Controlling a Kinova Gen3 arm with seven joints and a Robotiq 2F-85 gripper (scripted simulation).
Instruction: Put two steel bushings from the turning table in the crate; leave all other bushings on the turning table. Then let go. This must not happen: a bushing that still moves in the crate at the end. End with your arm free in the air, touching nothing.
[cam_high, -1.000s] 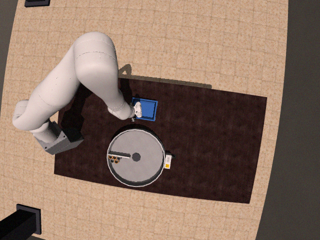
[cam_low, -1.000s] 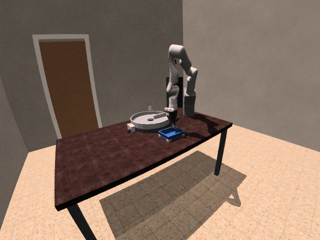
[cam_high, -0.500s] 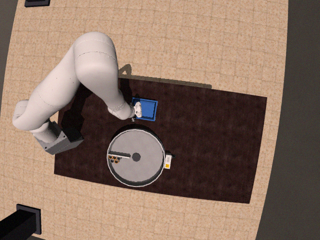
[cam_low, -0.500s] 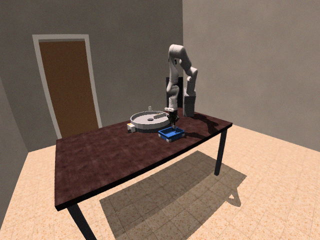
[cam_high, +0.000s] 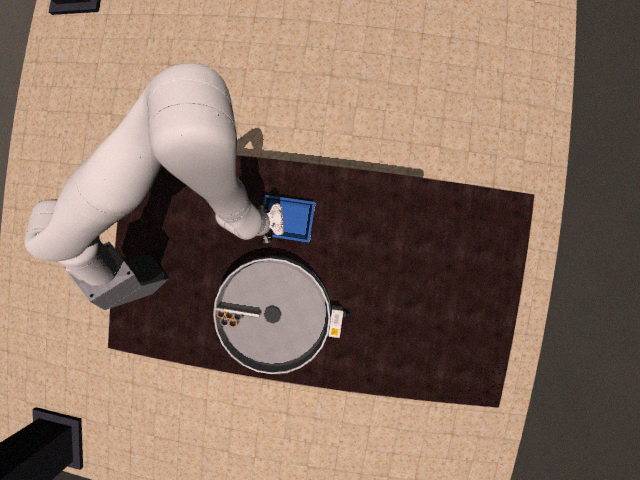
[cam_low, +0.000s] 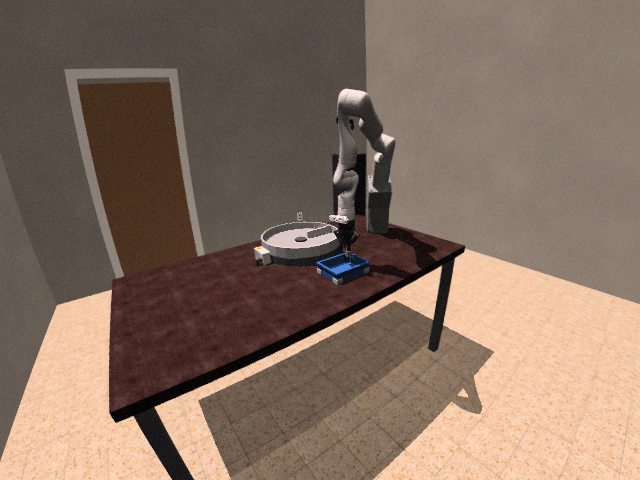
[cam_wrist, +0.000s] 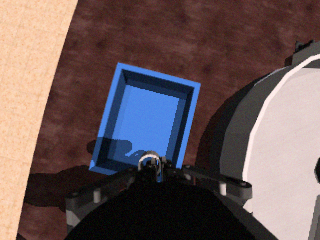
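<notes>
Now: the blue crate 7 cm below my hand, 5 cm ahead of it and 3 cm to the left of it. Also, from my hand: round grey turning table (33 cm to the right, 4 cm below, 3 cm ahead).
</notes>
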